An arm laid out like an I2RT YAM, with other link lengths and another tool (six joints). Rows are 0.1 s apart.
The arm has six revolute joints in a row. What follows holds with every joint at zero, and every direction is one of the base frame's. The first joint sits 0.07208 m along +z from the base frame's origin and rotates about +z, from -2.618 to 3.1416 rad. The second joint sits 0.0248 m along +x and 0.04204 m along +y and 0.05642 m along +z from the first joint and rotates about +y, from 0 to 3.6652 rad. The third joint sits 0.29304 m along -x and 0.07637 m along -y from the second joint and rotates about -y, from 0 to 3.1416 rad. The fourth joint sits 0.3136 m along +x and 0.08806 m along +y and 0.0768 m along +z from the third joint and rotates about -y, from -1.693 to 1.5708 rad. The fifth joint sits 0.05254 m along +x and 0.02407 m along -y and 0.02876 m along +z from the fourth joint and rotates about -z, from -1.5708 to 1.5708 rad. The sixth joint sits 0.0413 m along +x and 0.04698 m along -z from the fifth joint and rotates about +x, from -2.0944 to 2.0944 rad. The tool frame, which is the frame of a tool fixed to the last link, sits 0.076 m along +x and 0.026 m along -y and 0.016 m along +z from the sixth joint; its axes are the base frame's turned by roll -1.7, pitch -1.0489 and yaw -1.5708 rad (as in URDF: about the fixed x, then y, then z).
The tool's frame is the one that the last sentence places.
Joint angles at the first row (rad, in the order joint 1, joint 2, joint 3, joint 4, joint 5, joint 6):
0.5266, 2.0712, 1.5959, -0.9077, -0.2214, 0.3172
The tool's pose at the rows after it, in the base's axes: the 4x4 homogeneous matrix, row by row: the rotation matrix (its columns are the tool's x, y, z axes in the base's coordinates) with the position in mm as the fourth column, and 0 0 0 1 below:
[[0.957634 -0.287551 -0.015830 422.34], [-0.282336 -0.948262 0.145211 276.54], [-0.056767 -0.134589 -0.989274 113.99], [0 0 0 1]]
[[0.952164 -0.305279 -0.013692 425.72], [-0.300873 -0.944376 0.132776 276.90], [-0.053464 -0.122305 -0.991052 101.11], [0 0 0 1]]
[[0.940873 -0.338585 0.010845 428.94], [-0.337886 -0.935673 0.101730 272.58], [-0.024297 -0.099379 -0.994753 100.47], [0 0 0 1]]
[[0.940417 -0.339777 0.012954 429.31], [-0.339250 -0.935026 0.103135 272.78], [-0.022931 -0.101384 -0.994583 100.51], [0 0 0 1]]
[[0.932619 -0.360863 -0.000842 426.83], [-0.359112 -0.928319 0.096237 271.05], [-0.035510 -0.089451 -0.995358 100.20], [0 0 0 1]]
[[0.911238 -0.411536 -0.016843 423.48], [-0.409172 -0.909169 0.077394 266.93], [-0.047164 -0.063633 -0.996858 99.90], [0 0 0 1]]
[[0.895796 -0.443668 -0.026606 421.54], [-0.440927 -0.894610 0.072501 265.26], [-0.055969 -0.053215 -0.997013 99.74], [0 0 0 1]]
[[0.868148 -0.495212 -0.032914 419.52], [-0.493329 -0.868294 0.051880 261.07], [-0.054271 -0.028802 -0.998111 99.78], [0 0 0 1]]
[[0.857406 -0.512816 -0.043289 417.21], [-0.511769 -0.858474 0.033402 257.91], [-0.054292 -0.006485 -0.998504 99.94], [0 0 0 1]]
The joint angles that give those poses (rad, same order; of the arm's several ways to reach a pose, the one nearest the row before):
0.5274, 2.1220, 1.5959, -0.8879, -0.2211, 0.3172
0.5282, 2.1494, 1.5959, -0.8635, -0.2073, 0.3351
0.5282, 2.1513, 1.5959, -0.8539, -0.1646, 0.3672
0.5281, 2.1513, 1.5959, -0.8513, -0.1646, 0.3687
0.5282, 2.1513, 1.5959, -0.8650, -0.1635, 0.3901
0.5282, 2.1513, 1.5959, -0.8844, -0.1497, 0.4427
0.5282, 2.1513, 1.5959, -0.8928, -0.1467, 0.4778
0.5282, 2.1513, 1.5959, -0.9050, -0.1257, 0.5343
0.5282, 2.1513, 1.5959, -0.9222, -0.1127, 0.5533

